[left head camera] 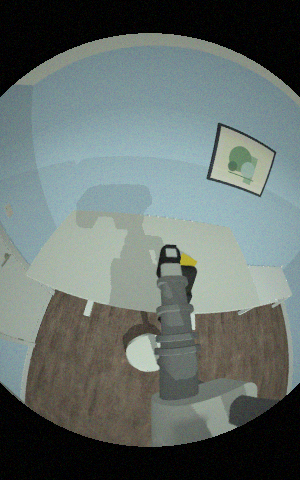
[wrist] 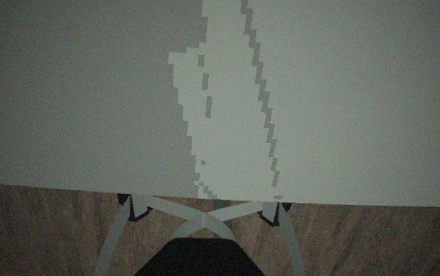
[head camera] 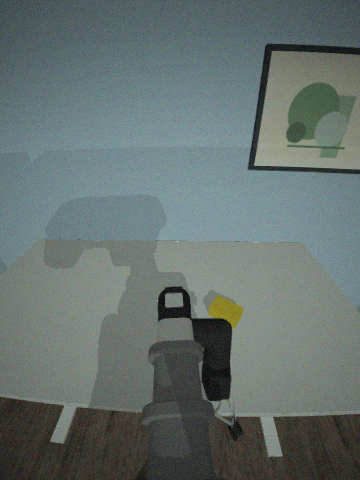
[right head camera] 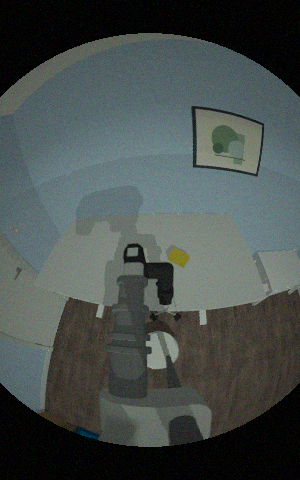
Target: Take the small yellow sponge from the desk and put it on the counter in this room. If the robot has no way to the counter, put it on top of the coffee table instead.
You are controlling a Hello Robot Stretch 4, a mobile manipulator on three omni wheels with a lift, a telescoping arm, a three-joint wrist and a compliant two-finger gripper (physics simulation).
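Seen in the pictures: gripper, fingertip midpoint: (head camera: 212,436) (right head camera: 164,319); robot's base, origin of the base link: (left head camera: 146,351) (right head camera: 157,348).
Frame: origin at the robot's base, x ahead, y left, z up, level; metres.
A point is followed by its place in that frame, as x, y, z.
Observation:
The small yellow sponge (head camera: 226,311) @[0.505, -0.171, 0.968] (left head camera: 188,259) @[0.525, -0.183, 0.967] (right head camera: 179,257) @[0.503, -0.178, 0.967] lies flat on the white desk (head camera: 300,360) @[0.346, -0.364, 0.922] (left head camera: 220,285) @[0.369, -0.373, 0.923] (right head camera: 215,285) @[0.334, -0.350, 0.922] (wrist: 350,100) @[0.309, -0.167, 0.923], right of the wrist. In the left head view the wrist partly hides it. My gripper (right head camera: 165,316) @[0.208, -0.080, 0.861] (wrist: 206,188) @[0.208, -0.080, 0.861] points down at the desk's front edge, open and empty. It is apart from the sponge, which lies farther back on the desk. In the wrist view the desk's edge partly hides the fingertips, which seem to be below the desk top. The sponge does not show in the wrist view. I cannot identify a counter.
A small white table (left head camera: 270,282) @[0.512, -1.657, 0.423] (right head camera: 282,267) @[0.525, -1.635, 0.422] stands right of the desk. A white round object (left head camera: 144,354) @[-0.020, 0.030, 0.187] (right head camera: 167,350) @[-0.009, -0.099, 0.187] is on the floor below the arm. A door (left head camera: 12,295) @[0.185, 1.352, 0.585] (right head camera: 20,305) @[0.132, 1.359, 0.673] is at the left. A framed picture (head camera: 315,110) @[0.960, -0.584, 1.550] hangs on the wall behind the desk.

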